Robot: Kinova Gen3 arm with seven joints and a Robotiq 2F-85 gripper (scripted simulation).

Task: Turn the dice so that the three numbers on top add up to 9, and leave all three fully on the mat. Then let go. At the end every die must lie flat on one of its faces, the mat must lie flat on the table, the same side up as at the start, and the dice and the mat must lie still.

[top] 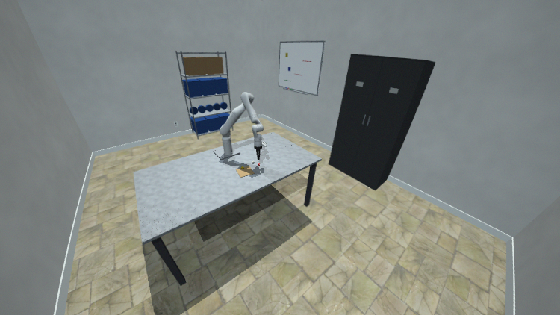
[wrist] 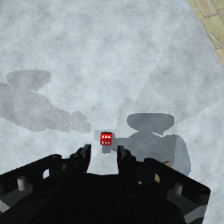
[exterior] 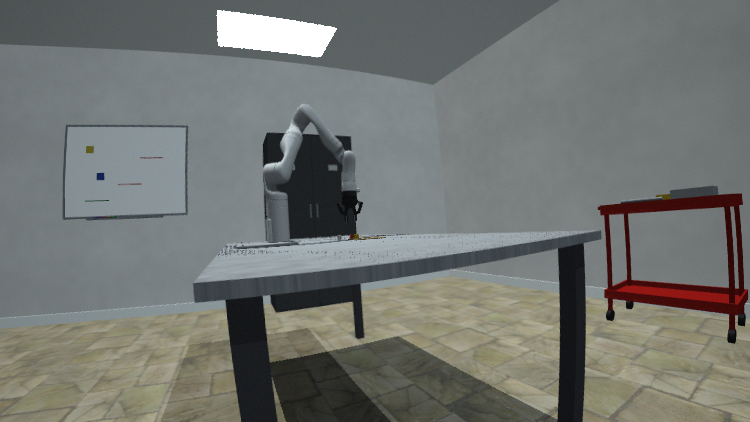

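My gripper is now 9 cm above the red die. Round my hand: tan mat: 1 cm behind, 16 cm to the right, 10 cm below; then yellow die: 6 cm behind, 16 cm to the right, 8 cm below; then white die: 8 cm behind, 1 cm to the right, 9 cm below.
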